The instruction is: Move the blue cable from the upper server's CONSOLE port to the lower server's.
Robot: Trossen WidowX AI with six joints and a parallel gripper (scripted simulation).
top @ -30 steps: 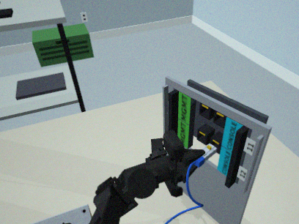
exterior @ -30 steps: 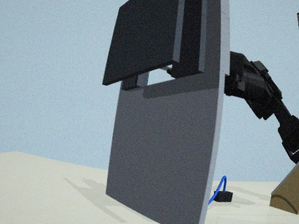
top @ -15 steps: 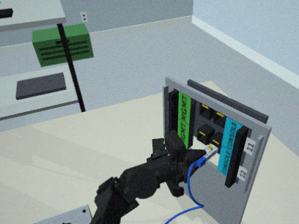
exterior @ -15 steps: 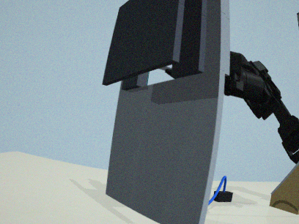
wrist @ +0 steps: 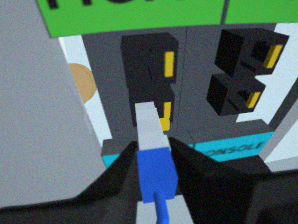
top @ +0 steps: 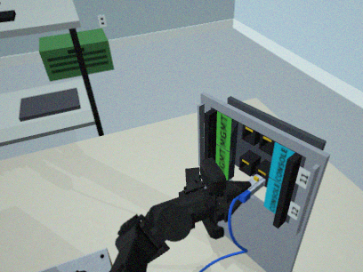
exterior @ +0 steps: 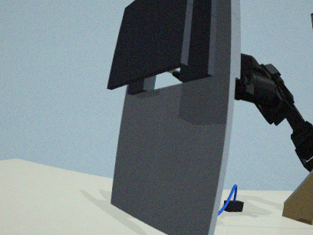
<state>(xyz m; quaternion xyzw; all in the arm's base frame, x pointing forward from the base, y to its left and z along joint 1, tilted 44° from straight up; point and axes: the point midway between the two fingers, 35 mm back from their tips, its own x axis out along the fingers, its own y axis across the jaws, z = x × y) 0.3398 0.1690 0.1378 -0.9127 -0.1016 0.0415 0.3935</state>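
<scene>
Now: gripper tip right at the blue plug. Also, from my gripper tip: small black block: 20 cm behind, 15 cm to the right, 25 cm below.
</scene>
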